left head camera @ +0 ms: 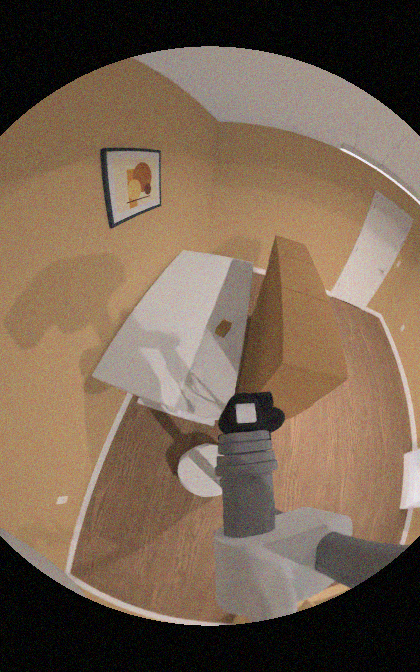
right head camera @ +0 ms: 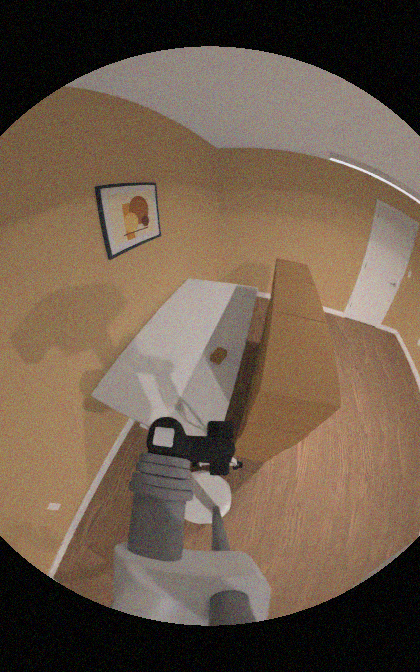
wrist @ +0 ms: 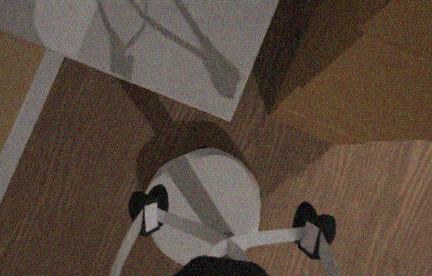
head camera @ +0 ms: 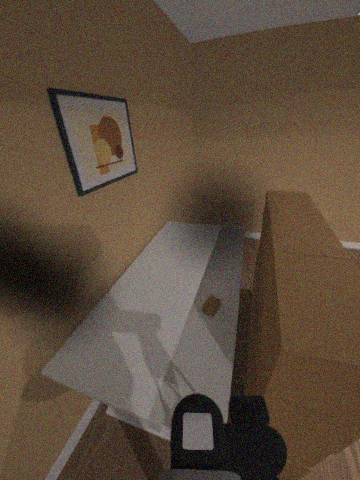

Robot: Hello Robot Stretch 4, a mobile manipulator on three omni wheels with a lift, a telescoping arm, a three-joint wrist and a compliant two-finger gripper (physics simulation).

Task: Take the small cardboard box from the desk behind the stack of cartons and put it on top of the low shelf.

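Seen in the pictures: gripper, fingertip midpoint: [wrist: 229, 209]; robot's base, origin of the base link: [wrist: 206, 199].
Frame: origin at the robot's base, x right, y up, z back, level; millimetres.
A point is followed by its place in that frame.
The small cardboard box [head camera: 211, 305] @[x 81, y 742, z -785 mm] [left head camera: 223, 328] [right head camera: 218, 355] lies on the grey-white desk [head camera: 150, 280] @[x -280, y 692, z -1039 mm] [left head camera: 170, 300] [right head camera: 185, 320] [wrist: 165, 75] @[x -29, y 692, z -322 mm], in a shaded strip near the edge that faces the cartons. The stack of large cartons [head camera: 315, 310] @[x 345, y 1052, z -481 mm] [left head camera: 305, 325] [right head camera: 300, 360] [wrist: 370, 95] @[x 297, y 630, z -336 mm] stands along the desk's right side. My gripper [wrist: 229, 209] @[x 88, y 841, z -171 mm] is open and empty, pointing down over the robot's round white base part, short of the desk's near edge. The fingertips are mostly hidden in the head views. The small box does not show in the wrist view. The low shelf cannot be made out in these views.
A framed picture [head camera: 102, 142] @[x -464, y 1491, z -1233 mm] [left head camera: 134, 186] [right head camera: 131, 220] hangs on the left wall above the desk. A white door [left head camera: 372, 250] [right head camera: 382, 262] is at the far right. A narrow dark gap lies between desk and cartons. Wood floor [left head camera: 325, 465] [right head camera: 320, 500] runs right of the arm.
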